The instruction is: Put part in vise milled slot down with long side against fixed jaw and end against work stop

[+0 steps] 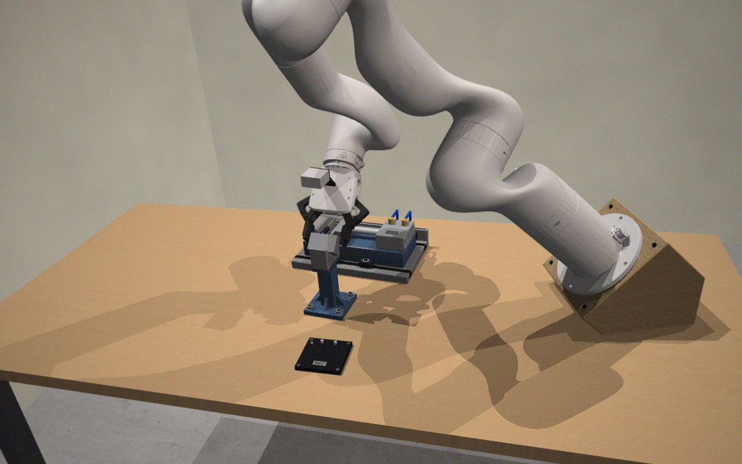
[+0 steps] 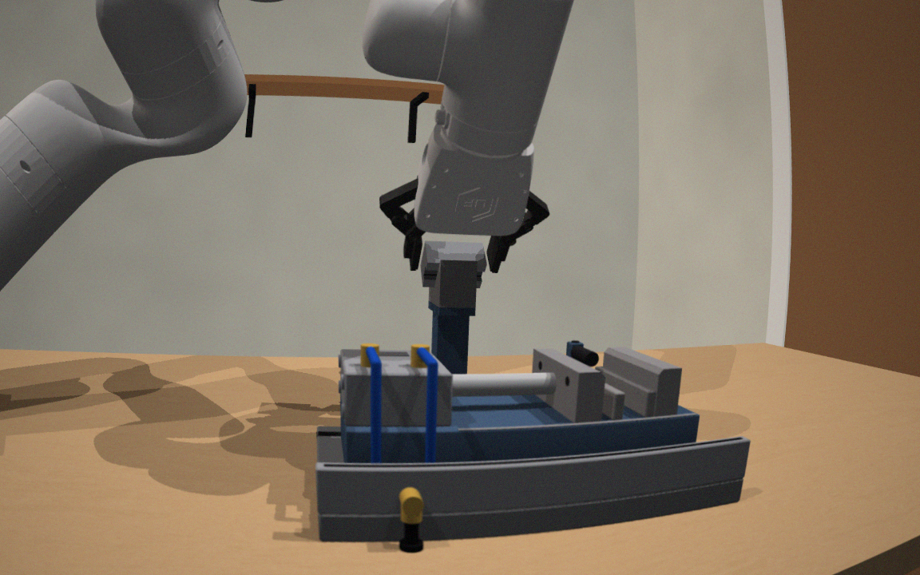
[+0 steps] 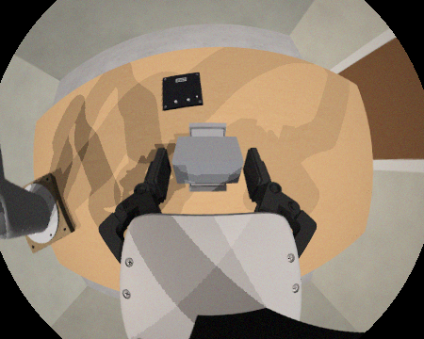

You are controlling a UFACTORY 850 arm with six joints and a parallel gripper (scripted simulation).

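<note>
Right now the part is 2 cm below my hand. From my hand the other things lie so: moving jaw (19 cm to the right, 9 cm below, 8 cm ahead); cylinder rod (20 cm to the right, 9 cm below, 3 cm ahead); work stop (14 cm to the right, 11 cm ahead, 8 cm below).
</note>
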